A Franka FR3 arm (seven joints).
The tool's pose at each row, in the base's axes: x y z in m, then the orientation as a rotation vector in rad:
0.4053 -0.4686 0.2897 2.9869 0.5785 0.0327
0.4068 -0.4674 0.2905 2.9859 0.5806 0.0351
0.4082 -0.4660 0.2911 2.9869 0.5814 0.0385
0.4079 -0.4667 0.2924 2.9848 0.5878 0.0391
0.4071 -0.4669 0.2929 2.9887 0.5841 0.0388
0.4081 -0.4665 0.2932 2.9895 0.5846 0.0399
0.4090 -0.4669 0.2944 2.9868 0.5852 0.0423
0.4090 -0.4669 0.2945 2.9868 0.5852 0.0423
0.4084 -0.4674 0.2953 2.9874 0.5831 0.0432
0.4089 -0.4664 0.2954 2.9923 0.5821 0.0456
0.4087 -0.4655 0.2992 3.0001 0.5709 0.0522
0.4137 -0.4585 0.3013 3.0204 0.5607 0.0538
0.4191 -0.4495 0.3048 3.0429 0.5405 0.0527
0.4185 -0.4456 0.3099 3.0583 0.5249 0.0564
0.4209 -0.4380 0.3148 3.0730 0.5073 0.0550
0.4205 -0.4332 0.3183 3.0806 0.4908 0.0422
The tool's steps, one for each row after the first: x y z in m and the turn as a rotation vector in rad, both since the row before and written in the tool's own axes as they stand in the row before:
0.0018 -0.0005 -0.0008 -0.0008 0.0015 -0.0014
0.0018 -0.0007 -0.0007 0.0007 0.0024 -0.0003
-0.0005 0.0007 -0.0012 -0.0009 0.0005 -0.0044
-0.0008 -0.0001 -0.0005 0.0031 0.0002 0.0029
0.0011 0.0000 -0.0003 0.0007 0.0009 -0.0002
0.0007 0.0008 -0.0011 -0.0028 0.0011 -0.0007
0.0000 0.0000 -0.0001 0.0000 0.0000 0.0000
-0.0007 0.0003 -0.0008 0.0001 0.0005 0.0015
0.0008 -0.0007 -0.0002 0.0043 0.0023 0.0014
0.0002 -0.0005 -0.0039 0.0047 0.0049 0.0084
0.0073 -0.0045 -0.0024 0.0175 0.0038 0.0093
0.0083 -0.0062 -0.0038 0.0182 0.0019 0.0158
0.0009 -0.0036 -0.0053 0.0118 0.0041 0.0119
0.0049 -0.0061 -0.0050 0.0114 0.0007 0.0129
0.0013 -0.0046 -0.0036 0.0058 -0.0076 0.0112

